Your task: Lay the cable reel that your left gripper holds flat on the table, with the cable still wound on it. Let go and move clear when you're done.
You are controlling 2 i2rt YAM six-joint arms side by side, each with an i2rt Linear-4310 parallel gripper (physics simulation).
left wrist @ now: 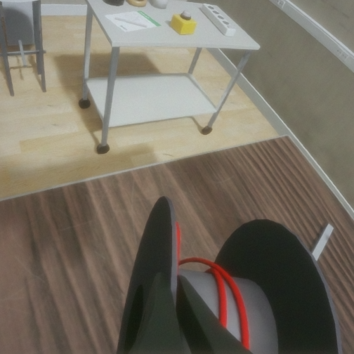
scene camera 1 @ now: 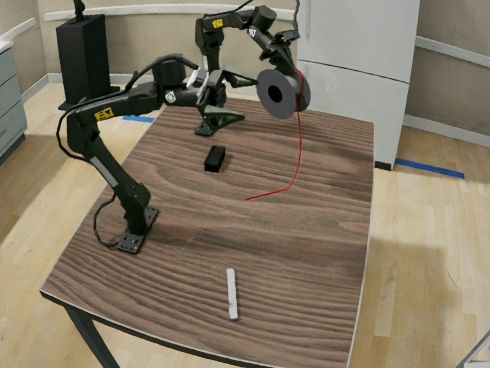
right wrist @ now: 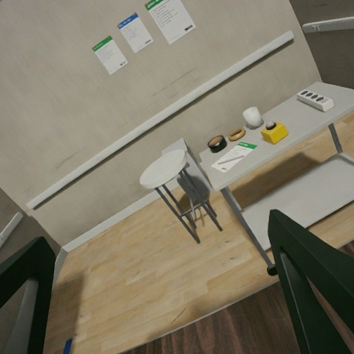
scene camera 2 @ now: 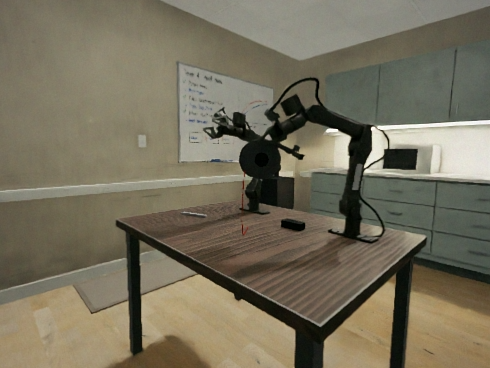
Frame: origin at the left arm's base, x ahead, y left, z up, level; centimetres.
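Where they show: left gripper, fingertip midpoint: (scene camera 1: 294,71) (scene camera 2: 258,143); right gripper, fingertip midpoint: (scene camera 1: 251,98) (scene camera 2: 207,124); left arm's base, origin of the base link: (scene camera 2: 351,235); right arm's base, origin of the base link: (scene camera 1: 138,229) (scene camera 2: 254,211).
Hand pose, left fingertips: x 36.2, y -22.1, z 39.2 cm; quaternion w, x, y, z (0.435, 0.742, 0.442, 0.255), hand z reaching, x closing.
Things, the pixels of their top centre, and the offset from my left fingertips. "*": a spot on its surface instead. Level surfaces: height alone.
- grey cable reel, middle of its top: (scene camera 1: 283,67) (scene camera 2: 259,139) dx -2.7, dy -2.2, dz +1.7 cm
- table, its level: dz -39.3 cm
- Red cable, surface spot: (scene camera 1: 300,140) (scene camera 2: 242,195) * dx +4.1, dy -4.8, dz -21.1 cm
- black block, middle of its top: (scene camera 1: 214,154) (scene camera 2: 293,221) dx -25.2, dy -1.7, dz -35.9 cm
- white bar, middle of its top: (scene camera 1: 231,292) (scene camera 2: 193,213) dx -0.3, dy -52.8, dz -38.1 cm
The grey cable reel (scene camera 1: 286,104) (scene camera 2: 249,156) (left wrist: 282,270) is held high above the table (scene camera 1: 320,240) (scene camera 2: 200,250), on edge, its flanges roughly vertical. Red cable (scene camera 1: 300,140) (scene camera 2: 243,195) (left wrist: 222,295) is wound on its hub. A loose length hangs down, and its end lies on the table. My left gripper (scene camera 1: 295,71) (left wrist: 166,284) is shut on the rim of one flange. In scene camera 2 its fingertips are hidden behind the reel. My right gripper (scene camera 1: 250,100) (right wrist: 155,234) is wide open and empty; in scene camera 1 its upper fingertip appears close beside the reel's flange.
A black block (scene camera 1: 215,158) (scene camera 2: 292,224) lies on the table between the arm bases. A white bar (scene camera 1: 232,294) (scene camera 2: 193,214) (left wrist: 322,241) lies at the table's near end in scene camera 1. A white cart (left wrist: 185,42) (right wrist: 280,150) stands beyond the table edge.
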